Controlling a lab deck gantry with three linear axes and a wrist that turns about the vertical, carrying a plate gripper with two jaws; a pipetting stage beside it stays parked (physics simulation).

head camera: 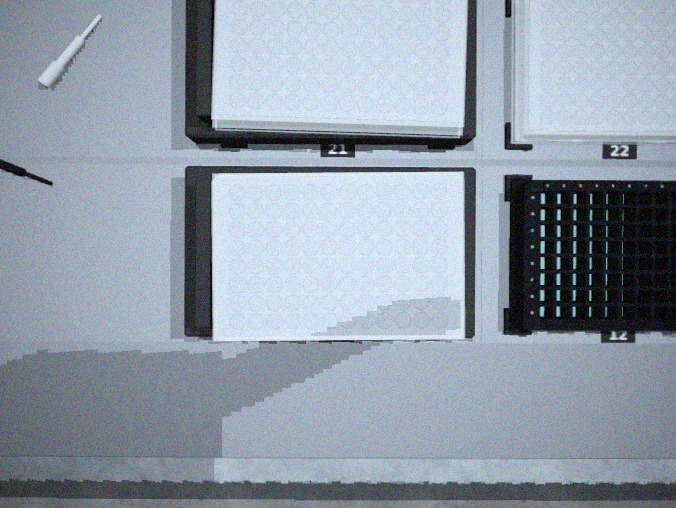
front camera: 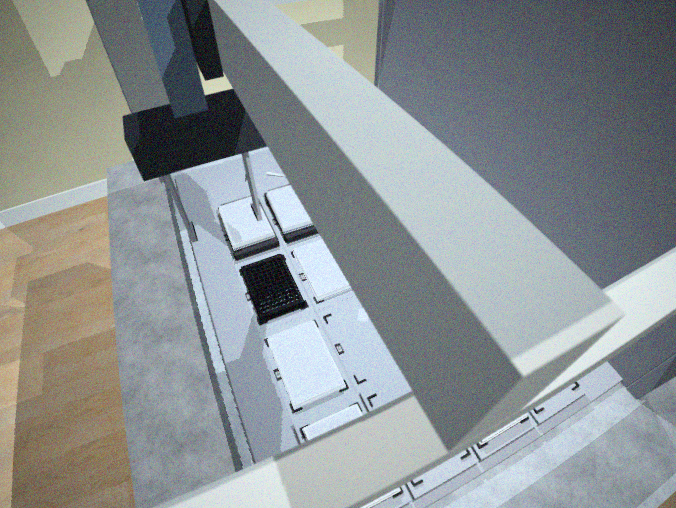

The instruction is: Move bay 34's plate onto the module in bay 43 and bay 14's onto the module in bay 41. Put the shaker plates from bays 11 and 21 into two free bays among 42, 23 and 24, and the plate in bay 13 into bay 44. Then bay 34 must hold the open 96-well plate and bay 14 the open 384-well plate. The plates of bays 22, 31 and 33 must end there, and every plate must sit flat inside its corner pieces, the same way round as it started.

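Seen in the pictures: gripper, between the fingertips: (front camera: 225, 223); robot's base, origin of its link: (head camera: 226, 327) (front camera: 221, 217).
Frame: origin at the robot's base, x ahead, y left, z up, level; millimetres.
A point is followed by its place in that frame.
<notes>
My gripper (front camera: 225, 226) {x 194, y -1, z 156 mm} is open and empty, its jaws hanging apart above and left of bay 11. It does not show in the head view. The bay 11 shaker plate (front camera: 247, 225) {x 87, y 42, z 37 mm} (head camera: 337, 251) {x 64, y 44, z 37 mm} and the bay 21 shaker plate (front camera: 291, 208) {x 78, y 140, z 37 mm} (head camera: 337, 65) {x 64, y 135, z 37 mm} are white, each on a dark module. A black plate (front camera: 273, 286) {x 236, y 44, z 14 mm} (head camera: 601, 256) {x 208, y 42, z 15 mm} sits in bay 12. The white bay 22 plate (front camera: 323, 268) {x 236, y 143, z 14 mm} (head camera: 606, 65) {x 210, y 147, z 14 mm} lies beside it. The white bay 13 plate (front camera: 307, 367) {x 407, y 42, z 14 mm} and part of the bay 14 plate (front camera: 333, 423) {x 506, y 42, z 29 mm} show in front. Bays 31, 34, 41, 43 and 44 are hidden.
A big grey beam (front camera: 382, 218) crosses the front view and hides much of the deck. Bay 23 (front camera: 338, 348) {x 391, y 103, z 0 mm} shows empty corner pieces. A white pen-like stick (front camera: 275, 174) {x -90, y 155, z 4 mm} (head camera: 69, 51) {x -89, y 157, z 5 mm} and a dark stick (head camera: 24, 172) {x -115, y 89, z 3 mm} lie left of the modules.
</notes>
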